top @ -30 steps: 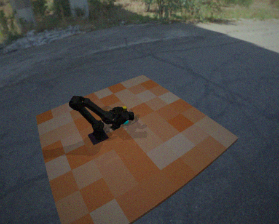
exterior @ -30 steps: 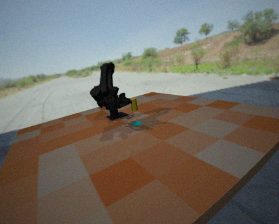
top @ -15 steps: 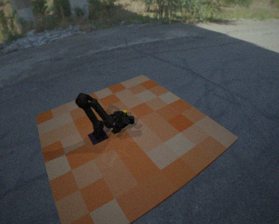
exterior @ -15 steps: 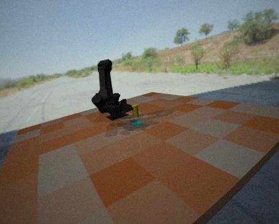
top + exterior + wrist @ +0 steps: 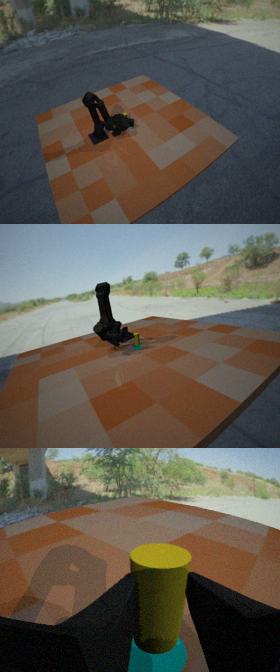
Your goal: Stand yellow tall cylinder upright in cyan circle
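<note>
The yellow tall cylinder lies 2 cm below my gripper tip. Round my gripper tip: cyan circle 7 cm below.
</note>
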